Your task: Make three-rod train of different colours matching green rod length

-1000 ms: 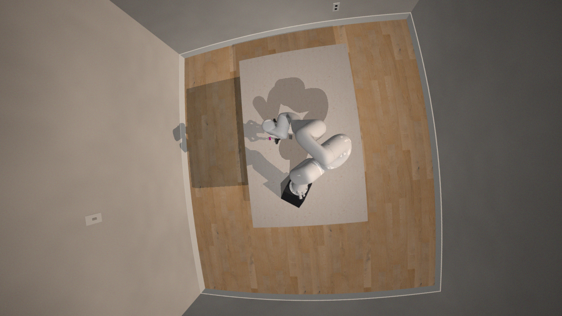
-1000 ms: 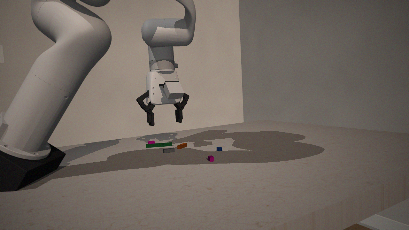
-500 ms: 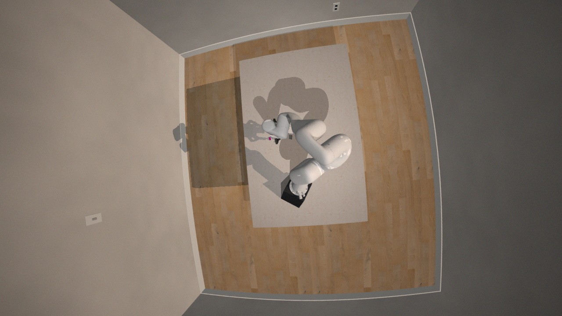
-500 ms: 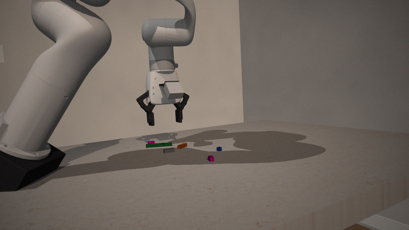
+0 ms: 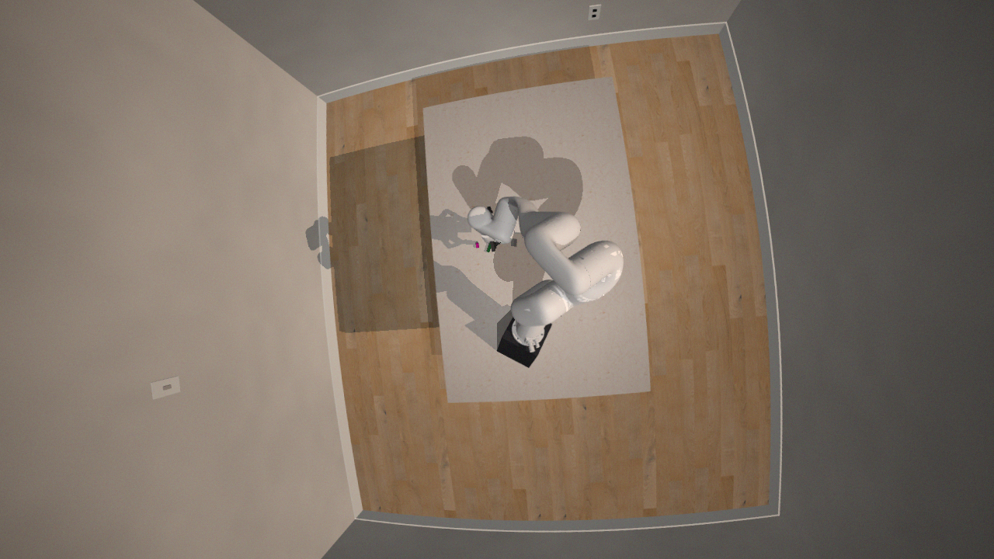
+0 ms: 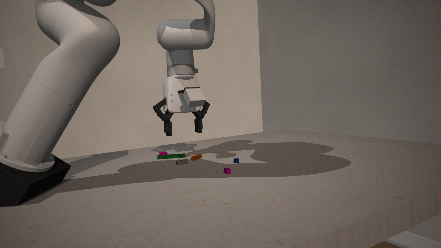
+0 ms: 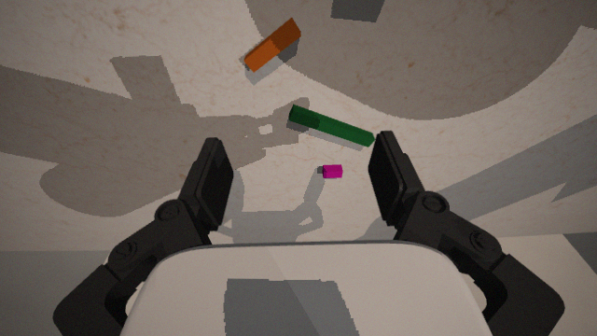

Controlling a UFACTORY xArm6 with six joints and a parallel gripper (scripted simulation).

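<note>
Now: the blue rod 17 cm to the right of my hand, 7 cm below it and 3 cm ahead of it. The rest, counted from my hand: green rod (7 cm below, 4 cm to the left, 2 cm behind); then grey rod (7 cm below, 6 cm to the right, 6 cm behind); then orange rod (7 cm below, 4 cm to the right, 1 cm ahead).
</note>
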